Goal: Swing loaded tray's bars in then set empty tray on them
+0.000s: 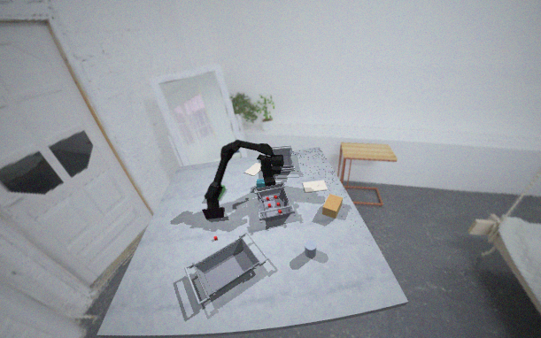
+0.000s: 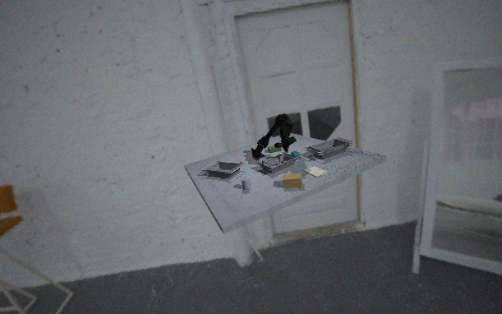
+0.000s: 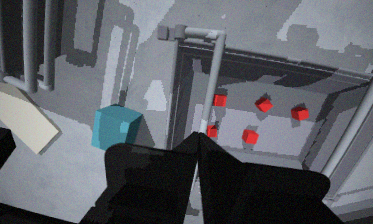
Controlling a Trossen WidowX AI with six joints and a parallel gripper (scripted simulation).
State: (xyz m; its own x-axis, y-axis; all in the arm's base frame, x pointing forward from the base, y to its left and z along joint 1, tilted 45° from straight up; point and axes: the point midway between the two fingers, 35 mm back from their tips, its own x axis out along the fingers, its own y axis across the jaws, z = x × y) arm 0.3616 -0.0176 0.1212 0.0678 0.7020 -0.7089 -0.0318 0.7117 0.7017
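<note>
Right now the grey tray is 270 mm behind my gripper tip, 470 mm to the right of it and 40 mm below it. Also, from my gripper tip: green block 370 mm behind, 110 mm to the left, 70 mm below; then orange box 330 mm ahead, 220 mm to the right, 60 mm below; then teal block 50 mm behind, 120 mm to the left, 70 mm below.
</note>
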